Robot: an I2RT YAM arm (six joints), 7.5 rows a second.
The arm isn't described. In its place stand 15 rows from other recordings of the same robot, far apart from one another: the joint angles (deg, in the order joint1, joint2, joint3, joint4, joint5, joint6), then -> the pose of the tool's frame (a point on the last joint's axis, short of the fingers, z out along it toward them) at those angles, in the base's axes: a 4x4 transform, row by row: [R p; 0 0 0 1], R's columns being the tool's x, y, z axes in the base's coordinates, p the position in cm.
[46.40, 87.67, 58.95, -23.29, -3.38, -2.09] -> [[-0.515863 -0.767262 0.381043 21.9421], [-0.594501 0.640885 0.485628 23.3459], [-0.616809 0.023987 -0.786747 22.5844], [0 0 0 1]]
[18.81, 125.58, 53.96, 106.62, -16.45, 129.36] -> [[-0.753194 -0.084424 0.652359 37.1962], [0.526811 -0.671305 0.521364 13.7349], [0.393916 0.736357 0.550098 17.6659], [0 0 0 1]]
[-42.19, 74.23, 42.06, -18.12, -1.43, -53.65] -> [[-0.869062 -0.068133 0.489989 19.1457], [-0.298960 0.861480 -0.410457 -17.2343], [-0.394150 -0.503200 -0.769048 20.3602], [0 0 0 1]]
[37.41, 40.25, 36.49, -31.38, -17.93, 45.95] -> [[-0.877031 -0.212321 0.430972 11.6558], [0.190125 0.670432 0.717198 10.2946], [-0.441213 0.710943 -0.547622 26.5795], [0 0 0 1]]
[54.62, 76.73, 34.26, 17.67, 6.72, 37.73] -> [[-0.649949 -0.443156 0.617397 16.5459], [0.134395 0.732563 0.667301 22.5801], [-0.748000 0.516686 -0.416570 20.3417], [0 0 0 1]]
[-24.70, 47.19, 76.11, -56.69, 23.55, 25.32] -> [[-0.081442 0.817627 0.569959 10.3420], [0.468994 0.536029 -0.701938 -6.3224], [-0.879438 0.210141 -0.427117 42.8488], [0 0 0 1]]
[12.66, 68.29, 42.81, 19.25, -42.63, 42.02] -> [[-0.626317 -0.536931 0.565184 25.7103], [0.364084 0.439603 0.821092 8.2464], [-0.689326 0.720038 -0.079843 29.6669], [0 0 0 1]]
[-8.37, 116.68, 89.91, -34.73, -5.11, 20.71] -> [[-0.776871 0.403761 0.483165 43.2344], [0.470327 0.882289 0.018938 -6.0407], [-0.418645 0.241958 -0.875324 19.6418], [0 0 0 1]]
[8.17, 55.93, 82.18, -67.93, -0.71, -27.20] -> [[-0.516291 -0.435405 0.737472 14.5600], [-0.535872 0.835957 0.118396 2.1349], [-0.668045 -0.334064 -0.664919 42.1481], [0 0 0 1]]
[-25.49, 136.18, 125.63, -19.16, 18.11, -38.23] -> [[-0.755348 0.235905 0.611391 49.7103], [-0.291469 0.714661 -0.635850 -24.9258], [-0.586937 -0.658489 -0.471058 25.6977], [0 0 0 1]]
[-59.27, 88.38, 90.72, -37.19, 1.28, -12.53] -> [[-0.473515 0.784698 0.400041 17.5516], [0.372080 0.589880 -0.716658 -29.6806], [-0.798336 -0.190502 -0.571287 38.4725], [0 0 0 1]]
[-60.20, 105.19, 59.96, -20.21, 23.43, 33.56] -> [[0.108897 0.981813 -0.155515 16.0986], [0.830489 -0.175834 -0.528555 -30.9580], [-0.546286 -0.071595 -0.834533 13.9585], [0 0 0 1]]
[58.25, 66.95, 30.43, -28.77, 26.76, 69.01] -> [[-0.787659 0.209810 0.579287 11.5430], [0.311399 0.946866 0.080468 15.6072], [-0.531624 0.243771 -0.811142 16.2743], [0 0 0 1]]
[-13.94, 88.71, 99.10, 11.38, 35.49, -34.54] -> [[-0.111392 0.796703 0.594017 32.4869], [-0.448005 0.493293 -0.745623 -10.1933], [-0.887064 -0.349179 0.301978 51.8830], [0 0 0 1]]
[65.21, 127.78, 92.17, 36.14, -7.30, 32.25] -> [[-0.505664 -0.808697 0.300522 21.6089], [0.167477 0.249698 0.953731 47.8664], [-0.846319 0.532598 0.009175 22.9295], [0 0 0 1]]
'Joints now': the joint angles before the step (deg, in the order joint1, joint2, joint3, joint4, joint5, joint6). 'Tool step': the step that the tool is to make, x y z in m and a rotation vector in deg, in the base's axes. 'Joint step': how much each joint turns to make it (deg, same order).
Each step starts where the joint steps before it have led.
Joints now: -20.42 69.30 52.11 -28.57 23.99 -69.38
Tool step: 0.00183 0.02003 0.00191 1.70 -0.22 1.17
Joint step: 4.65 -0.71 0.52 -3.24 1.15 4.05
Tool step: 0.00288 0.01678 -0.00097 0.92 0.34 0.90
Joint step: 4.16 0.17 0.37 -2.20 1.54 3.32
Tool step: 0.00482 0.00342 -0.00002 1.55 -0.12 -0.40
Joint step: 0.95 1.27 1.13 -1.06 -0.33 2.27
